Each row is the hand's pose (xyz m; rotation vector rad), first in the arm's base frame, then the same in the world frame.
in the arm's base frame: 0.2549 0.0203 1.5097 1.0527 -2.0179 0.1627
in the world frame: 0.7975 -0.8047 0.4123 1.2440 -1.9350 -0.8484
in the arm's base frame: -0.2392 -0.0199 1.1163 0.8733 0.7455 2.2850
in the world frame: 0.2481 -0.5297 0.2606 1.5266 -0.1374 2.3168
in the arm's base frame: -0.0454 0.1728 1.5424 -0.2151 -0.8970 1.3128
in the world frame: 0.5558 -0.7000 0.6247 0.4522 -1.0525 0.7472
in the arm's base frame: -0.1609 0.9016 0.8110 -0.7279 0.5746 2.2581
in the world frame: 0.5010 0.3376 0.6245 0.0017 -0.1176 2.1759
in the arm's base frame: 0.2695 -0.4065 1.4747 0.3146 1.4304 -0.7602
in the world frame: 0.6979 -1.0868 0.1056 0.9552 1.9312 -0.3757
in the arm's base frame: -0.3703 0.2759 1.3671 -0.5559 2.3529 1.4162
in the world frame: 0.2418 -0.4844 0.6674 0.0512 1.7545 2.2025
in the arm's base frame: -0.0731 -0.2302 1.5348 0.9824 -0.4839 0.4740
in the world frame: 0.4267 -0.9815 0.3653 1.6839 -0.5092 -0.0217
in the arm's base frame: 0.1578 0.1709 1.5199 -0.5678 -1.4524 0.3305
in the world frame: 0.7448 -0.6981 0.5467 -0.0284 -1.1445 -0.2752
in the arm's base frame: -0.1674 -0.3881 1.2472 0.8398 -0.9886 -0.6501
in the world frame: 0.2467 -0.8887 0.0904 1.2859 -0.5640 -1.2916
